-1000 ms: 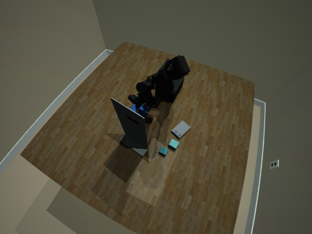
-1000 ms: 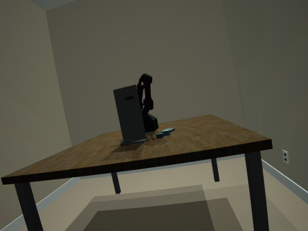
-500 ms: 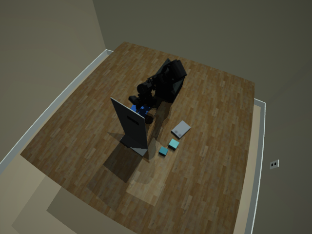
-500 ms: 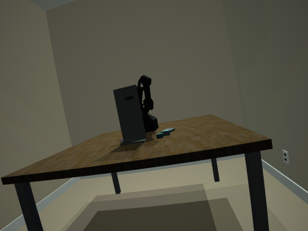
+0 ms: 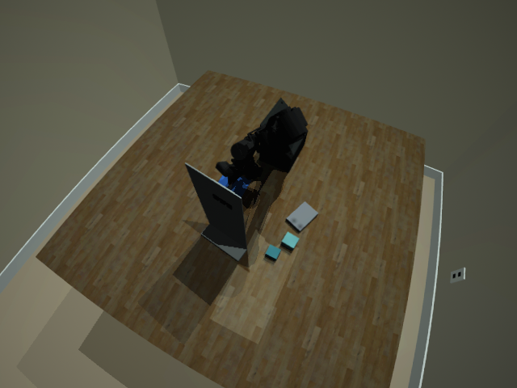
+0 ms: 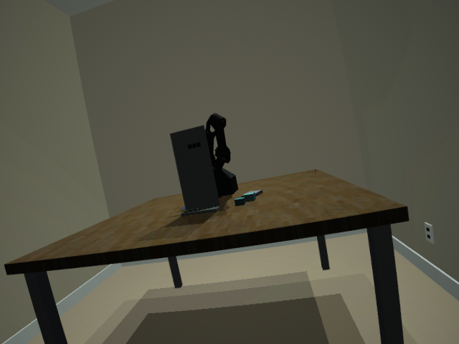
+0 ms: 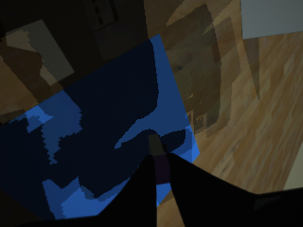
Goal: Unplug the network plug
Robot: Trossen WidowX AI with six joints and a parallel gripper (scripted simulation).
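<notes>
Now: gripper tip 20 mm above the blue marked square and 10 mm past it. The rest, counted from my gripper tip: upright panel: 200 mm ahead, 150 mm above, 100 mm to the left; then flat grey tile: 310 mm to the left, 10 mm below, 10 mm ahead; then network plug: right at my gripper tip.
</notes>
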